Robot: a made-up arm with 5 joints.
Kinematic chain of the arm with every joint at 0, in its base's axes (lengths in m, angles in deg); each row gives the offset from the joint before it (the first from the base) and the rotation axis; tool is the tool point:
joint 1: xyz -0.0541 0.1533 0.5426 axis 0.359 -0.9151 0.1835
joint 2: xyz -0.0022 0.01 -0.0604 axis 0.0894 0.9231 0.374
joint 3: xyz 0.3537 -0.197 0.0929 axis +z
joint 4: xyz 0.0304 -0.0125 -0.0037 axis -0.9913 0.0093 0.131
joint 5: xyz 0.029 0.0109 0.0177 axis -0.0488 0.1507 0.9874
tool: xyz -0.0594 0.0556 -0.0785
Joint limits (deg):
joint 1: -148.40..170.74
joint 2: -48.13..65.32
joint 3: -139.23..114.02
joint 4: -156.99..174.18
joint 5: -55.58..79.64
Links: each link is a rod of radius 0.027 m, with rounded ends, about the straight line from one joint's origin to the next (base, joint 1, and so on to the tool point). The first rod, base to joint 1, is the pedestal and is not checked.
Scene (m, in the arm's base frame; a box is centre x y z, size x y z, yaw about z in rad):
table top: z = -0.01
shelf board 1: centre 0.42 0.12 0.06 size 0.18 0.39 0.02 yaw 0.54
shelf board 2: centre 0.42 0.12 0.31 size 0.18 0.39 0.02 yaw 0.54
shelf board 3: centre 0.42 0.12 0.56 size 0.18 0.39 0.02 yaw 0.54
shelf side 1: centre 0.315 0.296 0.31 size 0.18 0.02 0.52 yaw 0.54
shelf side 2: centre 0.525 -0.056 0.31 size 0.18 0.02 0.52 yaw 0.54
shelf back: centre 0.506 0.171 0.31 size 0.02 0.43 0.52 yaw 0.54
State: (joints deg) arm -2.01 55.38 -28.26 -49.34 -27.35
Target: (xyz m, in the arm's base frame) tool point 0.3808 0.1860 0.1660
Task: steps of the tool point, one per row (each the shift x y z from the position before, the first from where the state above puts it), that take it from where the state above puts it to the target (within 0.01 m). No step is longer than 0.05 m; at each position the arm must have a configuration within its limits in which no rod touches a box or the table.
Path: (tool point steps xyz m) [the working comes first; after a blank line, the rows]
Joints at the target: 6.38 60.76 -45.21 -55.29 -54.88
Straight joint move there: clear.

1: 0.0375 0.0052 -0.0104
2: 0.0326 -0.0040 -0.0060

